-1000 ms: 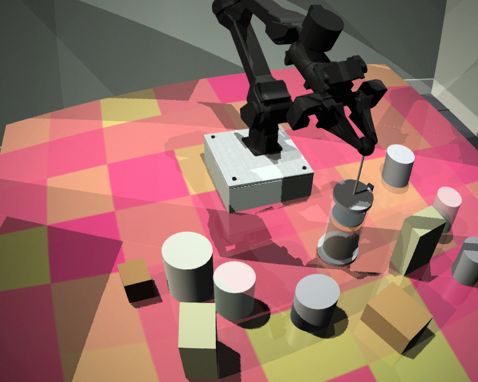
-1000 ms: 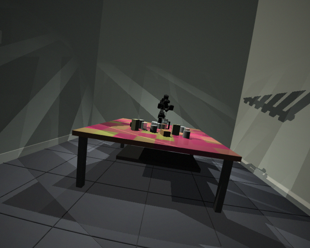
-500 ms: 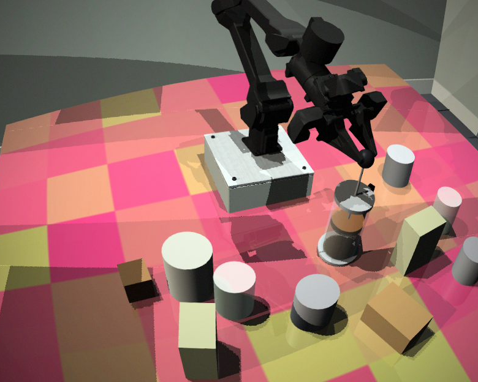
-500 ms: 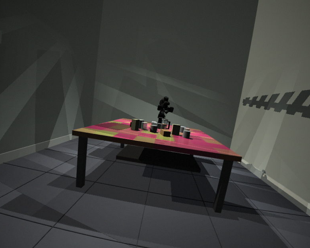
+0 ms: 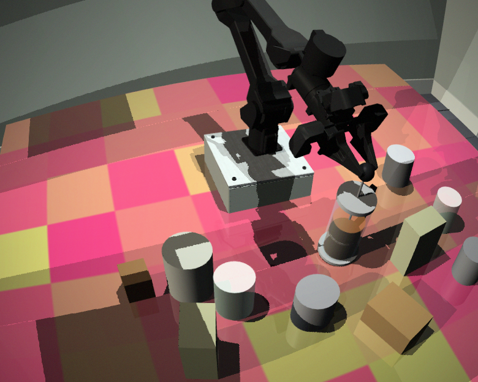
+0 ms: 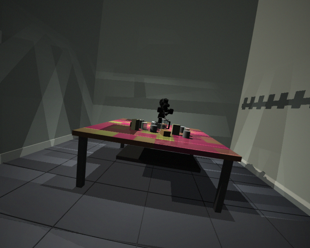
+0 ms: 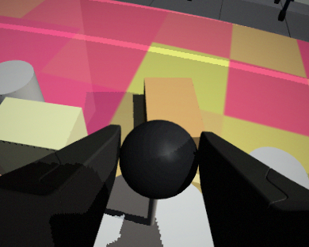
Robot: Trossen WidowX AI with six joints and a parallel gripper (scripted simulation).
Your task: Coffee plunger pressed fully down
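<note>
The coffee press lies 2 cm behind my gripper tip, 1 cm to the left of it and 10 cm below it. Also, from my gripper tip: brown box: 18 cm ahead, 1 cm to the right, 18 cm below.
</note>
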